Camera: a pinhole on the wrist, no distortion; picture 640 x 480 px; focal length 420.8 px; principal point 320.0 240.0 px. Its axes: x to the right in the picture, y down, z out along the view. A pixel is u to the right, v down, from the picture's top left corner.
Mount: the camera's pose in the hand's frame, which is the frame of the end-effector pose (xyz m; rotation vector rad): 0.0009 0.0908 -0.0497 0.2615 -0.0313 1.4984
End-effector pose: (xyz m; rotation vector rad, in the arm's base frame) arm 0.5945 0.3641 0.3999 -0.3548 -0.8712 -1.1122
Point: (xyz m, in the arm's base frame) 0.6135 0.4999 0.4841
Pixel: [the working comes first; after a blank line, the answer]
In the camera's frame: 0.0299 0.0468 0.1749

392.0 352.6
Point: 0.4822 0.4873 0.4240
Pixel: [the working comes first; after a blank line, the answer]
In the camera's frame: -0.1020 0.1006 0.2017

107.2 449.8
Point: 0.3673 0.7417 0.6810
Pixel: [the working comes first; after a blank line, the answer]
In the camera's frame: 0.0159 0.1447 0.5596

332.0 348.8
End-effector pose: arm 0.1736 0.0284 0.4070 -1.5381 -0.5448 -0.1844
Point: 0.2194 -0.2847 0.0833
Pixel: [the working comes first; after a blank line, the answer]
In the camera's frame: 0.1422 0.1442 -0.3030

behind the camera
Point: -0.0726 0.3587 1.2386
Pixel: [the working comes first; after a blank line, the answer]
In the camera's frame: -0.8244 -0.2129 0.5756

outside the picture
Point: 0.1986 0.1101 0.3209
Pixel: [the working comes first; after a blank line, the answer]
In the camera's frame: 0.0245 0.0190 0.1250

402.6 304.1
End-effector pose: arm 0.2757 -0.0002 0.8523 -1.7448 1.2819 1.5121
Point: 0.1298 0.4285 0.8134
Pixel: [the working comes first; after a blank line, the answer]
In the camera's frame: -0.0728 0.1615 0.4918

257.7 378.2
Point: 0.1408 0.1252 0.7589
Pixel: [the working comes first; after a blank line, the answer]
In the camera's frame: 0.0032 -0.0184 0.2532

325.3 209.4
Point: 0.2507 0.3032 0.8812
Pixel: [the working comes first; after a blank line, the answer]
In the camera's frame: -0.1448 0.1617 0.3193

129.1 453.0
